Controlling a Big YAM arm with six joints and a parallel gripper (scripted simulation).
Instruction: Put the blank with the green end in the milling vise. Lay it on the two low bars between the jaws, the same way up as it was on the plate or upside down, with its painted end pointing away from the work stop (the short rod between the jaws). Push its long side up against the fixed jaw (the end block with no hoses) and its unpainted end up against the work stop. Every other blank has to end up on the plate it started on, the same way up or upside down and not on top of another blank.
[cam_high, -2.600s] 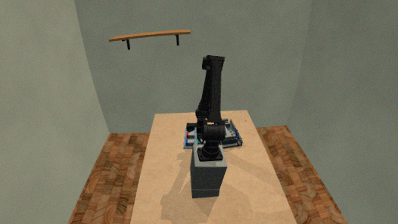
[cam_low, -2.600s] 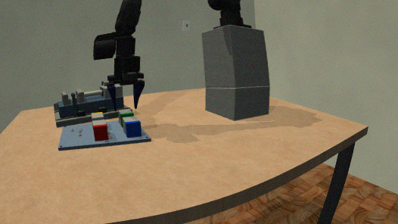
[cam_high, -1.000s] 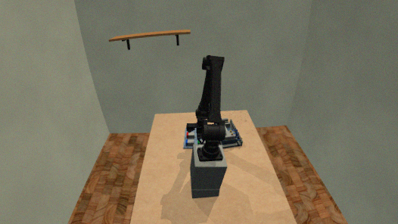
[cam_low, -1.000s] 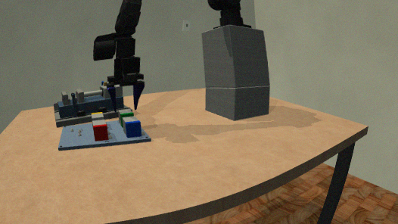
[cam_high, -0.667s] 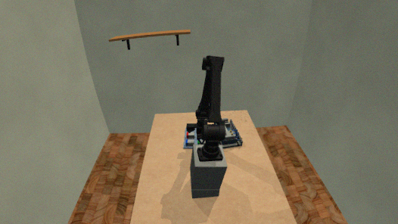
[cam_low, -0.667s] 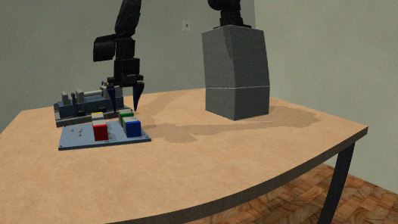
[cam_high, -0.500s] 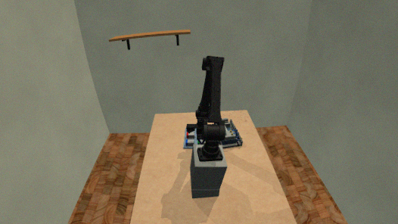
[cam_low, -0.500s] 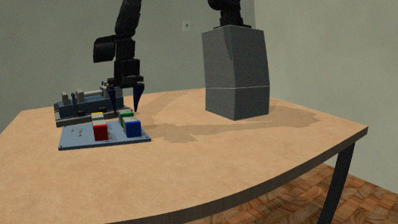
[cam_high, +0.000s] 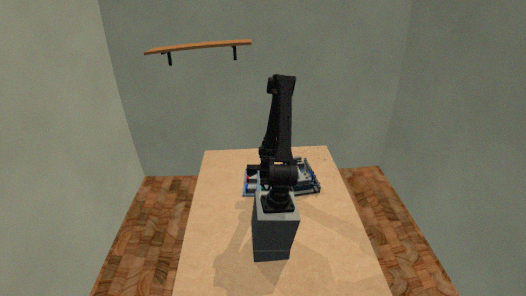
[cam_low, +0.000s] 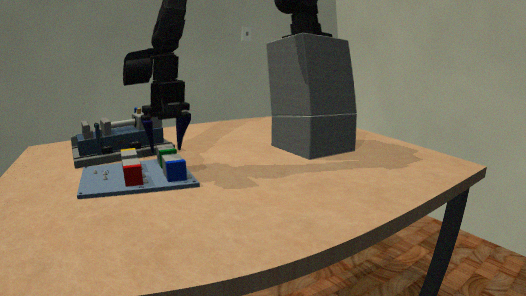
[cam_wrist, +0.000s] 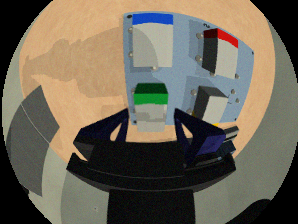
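The green-ended blank lies 20 mm below my hand. The rest, counted from my hand: yellow-ended blank (90 mm ahead, 20 mm to the right, 20 mm below); then blue-ended blank (90 mm to the left, 20 mm below, 20 mm ahead); then plate (100 mm ahead, 40 mm below, 30 mm to the left).
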